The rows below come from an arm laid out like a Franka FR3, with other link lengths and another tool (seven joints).
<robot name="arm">
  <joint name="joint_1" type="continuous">
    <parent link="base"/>
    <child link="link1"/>
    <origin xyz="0 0 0.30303" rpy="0 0 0"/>
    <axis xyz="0 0 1"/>
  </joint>
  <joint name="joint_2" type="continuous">
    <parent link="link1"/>
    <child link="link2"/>
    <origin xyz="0 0 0" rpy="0 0 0"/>
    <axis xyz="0 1 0"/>
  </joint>
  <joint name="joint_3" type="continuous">
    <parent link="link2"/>
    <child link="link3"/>
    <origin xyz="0 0 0.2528" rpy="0 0 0"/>
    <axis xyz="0 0 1"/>
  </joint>
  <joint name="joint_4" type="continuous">
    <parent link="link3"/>
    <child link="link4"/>
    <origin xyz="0.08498 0 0" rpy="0 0 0"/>
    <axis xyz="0 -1 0"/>
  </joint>
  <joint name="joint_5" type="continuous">
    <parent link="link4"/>
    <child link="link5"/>
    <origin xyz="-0.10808 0 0.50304" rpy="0 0 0"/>
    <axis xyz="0 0 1"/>
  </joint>
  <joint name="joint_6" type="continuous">
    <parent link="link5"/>
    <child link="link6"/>
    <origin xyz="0 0 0" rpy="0 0 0"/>
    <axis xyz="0 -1 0"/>
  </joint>
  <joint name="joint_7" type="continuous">
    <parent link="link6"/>
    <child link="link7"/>
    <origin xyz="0.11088 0 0" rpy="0 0 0"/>
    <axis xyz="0 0 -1"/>
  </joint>
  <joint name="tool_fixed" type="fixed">
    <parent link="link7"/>
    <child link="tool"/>
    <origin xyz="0.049 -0.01 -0.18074" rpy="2.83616 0 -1.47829"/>
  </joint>
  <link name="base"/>
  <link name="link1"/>
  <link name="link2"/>
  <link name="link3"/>
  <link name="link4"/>
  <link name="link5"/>
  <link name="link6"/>
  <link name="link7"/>
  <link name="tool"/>
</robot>
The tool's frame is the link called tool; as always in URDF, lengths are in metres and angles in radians. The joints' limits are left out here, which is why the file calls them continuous.
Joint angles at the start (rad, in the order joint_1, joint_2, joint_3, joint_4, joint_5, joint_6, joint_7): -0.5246, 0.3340, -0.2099, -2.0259, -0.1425, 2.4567, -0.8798
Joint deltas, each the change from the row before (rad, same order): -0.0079, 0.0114, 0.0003, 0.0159, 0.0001, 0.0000, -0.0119; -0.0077, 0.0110, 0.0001, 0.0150, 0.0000, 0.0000, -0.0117; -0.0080, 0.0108, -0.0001, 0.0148, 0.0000, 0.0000, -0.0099; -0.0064, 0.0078, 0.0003, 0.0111, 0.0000, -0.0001, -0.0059; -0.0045, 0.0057, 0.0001, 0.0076, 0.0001, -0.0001, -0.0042; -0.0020, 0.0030, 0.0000, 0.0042, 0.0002, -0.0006, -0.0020; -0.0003, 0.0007, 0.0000, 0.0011, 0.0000, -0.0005, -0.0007; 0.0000, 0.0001, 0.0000, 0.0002, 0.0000, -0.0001, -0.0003; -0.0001, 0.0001, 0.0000, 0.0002, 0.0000, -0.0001, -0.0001; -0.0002, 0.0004, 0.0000, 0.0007, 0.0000, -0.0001, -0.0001; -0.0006, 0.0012, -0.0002, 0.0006, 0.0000, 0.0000, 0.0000
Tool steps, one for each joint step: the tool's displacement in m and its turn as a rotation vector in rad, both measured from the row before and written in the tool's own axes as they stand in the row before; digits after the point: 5 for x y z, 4 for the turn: 0.00613, 0.00245, 0.00126, -0.0008, 0.0058, -0.0034; 0.00578, 0.00261, 0.00156, -0.0012, 0.0053, -0.0034; 0.00594, 0.00304, 0.00177, -0.0014, 0.0046, -0.0013; 0.00456, 0.00240, 0.00121, -0.0008, 0.0030, 0.0006; 0.00305, 0.00174, 0.00118, -0.0008, 0.0017, 0.0003; 0.00152, 0.00076, 0.00050, -0.0005, 0.0006, 0.0001; 0.00029, 0.00009, 0.00005, -0.0003, 0.0001, -0.0004; 0.00003, -0.00002, -0.00003, 0.0000, 0.0001, -0.0003; 0.00008, 0.00005, 0.00001, 0.0000, 0.0000, 0.0000; 0.00025, 0.00006, -0.00003, 0.0000, 0.0002, 0.0001; 0.00017, 0.00031, 0.00077, -0.0006, -0.0006, 0.0004
